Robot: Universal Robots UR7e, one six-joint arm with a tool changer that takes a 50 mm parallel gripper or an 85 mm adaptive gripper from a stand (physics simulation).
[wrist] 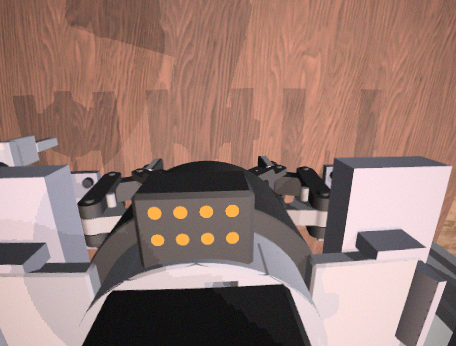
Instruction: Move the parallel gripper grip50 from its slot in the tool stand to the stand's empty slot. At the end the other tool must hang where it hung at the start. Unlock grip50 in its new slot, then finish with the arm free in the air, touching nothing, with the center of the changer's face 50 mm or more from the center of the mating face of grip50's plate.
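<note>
A tool with a black rounded body and jointed finger linkages on both sides hangs in the stand; the linkages look like those of the adaptive gripper. Its dark contact block has two rows of orange dots. Light side wings of its plate lie at the stand's posts. The arm's black changer part covers most of the round plate; whether the faces touch or are locked is hidden. The tool's fingertips are hidden, so its opening cannot be told. I cannot identify grip50 or the empty slot in this view.
A light grey part with a thin pin sticks out at the left edge, beyond the left post. A small block juts from the right post, and a dark rail shows at the right edge. The wooden table lies below, with shadows.
</note>
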